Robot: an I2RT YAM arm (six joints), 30 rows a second.
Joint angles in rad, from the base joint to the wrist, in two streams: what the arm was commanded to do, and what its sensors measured. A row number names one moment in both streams.
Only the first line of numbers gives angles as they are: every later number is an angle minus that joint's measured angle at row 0.
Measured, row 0:
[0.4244, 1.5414, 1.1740, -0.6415, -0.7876, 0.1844]
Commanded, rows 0 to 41:
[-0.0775, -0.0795, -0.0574, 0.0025, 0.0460, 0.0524]
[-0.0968, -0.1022, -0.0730, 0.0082, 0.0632, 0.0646]
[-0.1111, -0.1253, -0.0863, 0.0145, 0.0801, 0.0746]
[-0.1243, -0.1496, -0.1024, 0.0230, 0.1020, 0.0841]
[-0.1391, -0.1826, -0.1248, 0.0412, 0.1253, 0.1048]
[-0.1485, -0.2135, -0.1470, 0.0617, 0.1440, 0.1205]
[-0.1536, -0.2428, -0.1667, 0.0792, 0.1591, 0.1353]
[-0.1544, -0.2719, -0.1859, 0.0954, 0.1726, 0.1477]
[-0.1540, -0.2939, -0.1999, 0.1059, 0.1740, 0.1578]
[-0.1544, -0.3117, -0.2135, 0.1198, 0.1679, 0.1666]
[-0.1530, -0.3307, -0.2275, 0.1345, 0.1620, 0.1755]
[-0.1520, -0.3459, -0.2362, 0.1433, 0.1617, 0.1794]
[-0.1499, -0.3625, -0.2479, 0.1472, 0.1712, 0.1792]
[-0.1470, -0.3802, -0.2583, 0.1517, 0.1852, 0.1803]
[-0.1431, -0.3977, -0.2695, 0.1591, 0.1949, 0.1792]
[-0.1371, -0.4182, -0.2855, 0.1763, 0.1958, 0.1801]
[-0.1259, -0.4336, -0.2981, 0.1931, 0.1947, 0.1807]
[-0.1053, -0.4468, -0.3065, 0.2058, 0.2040, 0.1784]
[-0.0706, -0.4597, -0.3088, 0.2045, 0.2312, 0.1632]
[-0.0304, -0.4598, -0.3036, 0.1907, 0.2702, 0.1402]
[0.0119, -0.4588, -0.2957, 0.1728, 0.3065, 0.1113]
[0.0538, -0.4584, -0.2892, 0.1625, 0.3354, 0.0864]
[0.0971, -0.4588, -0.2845, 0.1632, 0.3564, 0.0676]
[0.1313, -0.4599, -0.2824, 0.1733, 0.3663, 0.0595]
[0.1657, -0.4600, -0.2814, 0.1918, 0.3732, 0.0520]
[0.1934, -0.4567, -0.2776, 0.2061, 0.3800, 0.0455]
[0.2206, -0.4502, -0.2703, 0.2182, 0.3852, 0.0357]
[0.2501, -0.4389, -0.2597, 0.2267, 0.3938, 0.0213]
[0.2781, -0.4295, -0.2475, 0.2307, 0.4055, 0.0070]
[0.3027, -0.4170, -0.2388, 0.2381, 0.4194, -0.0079]
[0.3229, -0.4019, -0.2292, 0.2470, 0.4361, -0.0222]
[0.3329, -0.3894, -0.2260, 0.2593, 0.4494, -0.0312]
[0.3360, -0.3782, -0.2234, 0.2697, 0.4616, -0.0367]
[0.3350, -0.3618, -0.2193, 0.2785, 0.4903, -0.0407]
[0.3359, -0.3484, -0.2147, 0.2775, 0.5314, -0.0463]
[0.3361, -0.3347, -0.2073, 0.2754, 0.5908, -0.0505]
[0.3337, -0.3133, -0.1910, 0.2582, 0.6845, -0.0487]
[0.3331, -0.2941, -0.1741, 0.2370, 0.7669, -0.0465]
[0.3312, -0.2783, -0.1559, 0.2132, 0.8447, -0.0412]
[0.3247, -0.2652, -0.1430, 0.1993, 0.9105, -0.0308]
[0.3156, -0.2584, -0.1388, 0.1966, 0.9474, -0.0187]
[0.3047, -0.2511, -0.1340, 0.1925, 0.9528, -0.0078]
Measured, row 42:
[0.3269, -0.2606, -0.1743, 0.2060, 0.7405, -0.0198]
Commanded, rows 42 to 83:
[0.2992, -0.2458, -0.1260, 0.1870, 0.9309, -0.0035]
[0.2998, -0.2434, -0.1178, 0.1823, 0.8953, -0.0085]
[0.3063, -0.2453, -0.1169, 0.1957, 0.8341, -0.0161]
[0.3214, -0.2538, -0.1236, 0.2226, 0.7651, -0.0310]
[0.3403, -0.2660, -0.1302, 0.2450, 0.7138, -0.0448]
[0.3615, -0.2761, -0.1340, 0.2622, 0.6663, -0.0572]
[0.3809, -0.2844, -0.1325, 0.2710, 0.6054, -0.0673]
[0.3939, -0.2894, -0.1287, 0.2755, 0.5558, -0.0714]
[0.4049, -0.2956, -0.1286, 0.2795, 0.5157, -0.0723]
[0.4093, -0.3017, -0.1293, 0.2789, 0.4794, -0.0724]
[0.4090, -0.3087, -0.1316, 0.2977, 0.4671, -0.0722]
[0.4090, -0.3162, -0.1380, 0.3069, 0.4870, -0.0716]
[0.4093, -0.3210, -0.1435, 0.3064, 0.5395, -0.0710]
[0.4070, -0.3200, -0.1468, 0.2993, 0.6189, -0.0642]
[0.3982, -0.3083, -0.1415, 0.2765, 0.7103, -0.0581]
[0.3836, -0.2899, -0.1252, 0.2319, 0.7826, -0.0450]
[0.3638, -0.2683, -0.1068, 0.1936, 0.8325, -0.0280]
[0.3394, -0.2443, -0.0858, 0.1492, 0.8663, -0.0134]
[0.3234, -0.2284, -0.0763, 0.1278, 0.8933, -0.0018]
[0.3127, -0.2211, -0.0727, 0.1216, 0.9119, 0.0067]
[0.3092, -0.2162, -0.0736, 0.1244, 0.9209, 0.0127]
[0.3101, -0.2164, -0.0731, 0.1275, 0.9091, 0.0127]
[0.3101, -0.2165, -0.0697, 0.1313, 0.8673, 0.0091]
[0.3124, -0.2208, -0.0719, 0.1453, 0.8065, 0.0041]
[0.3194, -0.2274, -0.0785, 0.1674, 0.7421, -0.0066]
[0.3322, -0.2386, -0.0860, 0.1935, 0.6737, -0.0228]
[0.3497, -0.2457, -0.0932, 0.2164, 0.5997, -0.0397]
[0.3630, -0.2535, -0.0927, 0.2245, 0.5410, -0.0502]
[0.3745, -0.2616, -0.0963, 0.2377, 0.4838, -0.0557]
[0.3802, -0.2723, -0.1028, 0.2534, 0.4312, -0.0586]
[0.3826, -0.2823, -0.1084, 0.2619, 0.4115, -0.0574]
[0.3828, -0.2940, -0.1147, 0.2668, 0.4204, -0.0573]
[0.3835, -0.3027, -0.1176, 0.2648, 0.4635, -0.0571]
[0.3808, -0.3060, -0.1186, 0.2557, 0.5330, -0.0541]
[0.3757, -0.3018, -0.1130, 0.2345, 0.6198, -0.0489]
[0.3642, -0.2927, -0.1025, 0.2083, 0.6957, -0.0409]
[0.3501, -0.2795, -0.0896, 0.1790, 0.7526, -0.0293]
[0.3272, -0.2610, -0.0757, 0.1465, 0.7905, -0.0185]
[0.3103, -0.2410, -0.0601, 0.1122, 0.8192, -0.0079]
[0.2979, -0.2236, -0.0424, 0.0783, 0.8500, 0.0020]
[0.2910, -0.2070, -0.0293, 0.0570, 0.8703, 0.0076]
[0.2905, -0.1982, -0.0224, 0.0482, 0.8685, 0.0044]
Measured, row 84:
[0.3143, -0.2289, -0.0729, 0.0733, 0.7310, -0.0160]
